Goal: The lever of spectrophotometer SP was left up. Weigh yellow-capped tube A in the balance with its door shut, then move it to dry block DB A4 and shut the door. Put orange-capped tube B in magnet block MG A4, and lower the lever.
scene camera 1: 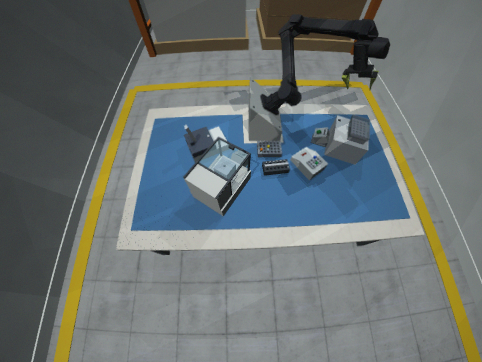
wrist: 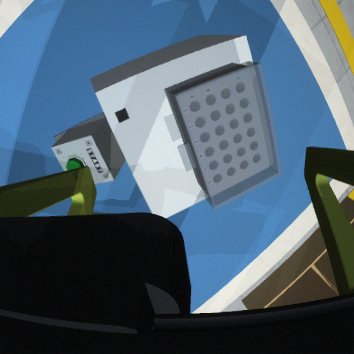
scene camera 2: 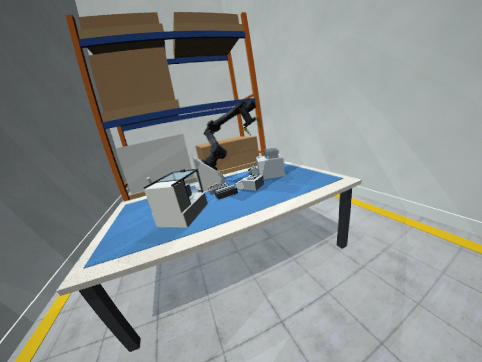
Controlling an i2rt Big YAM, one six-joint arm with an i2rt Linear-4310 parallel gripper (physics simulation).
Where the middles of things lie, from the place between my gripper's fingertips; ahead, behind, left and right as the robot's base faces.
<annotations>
My hand is 3 cm short of the box with a green START button (wrist: 91, 142), 9 cm to the left of it and 29 cm above it. From my hand the other things lie so: glass-box balance (scene camera 1: 216, 179): 24 cm ahead, 68 cm to the right, 22 cm below.
</annotations>
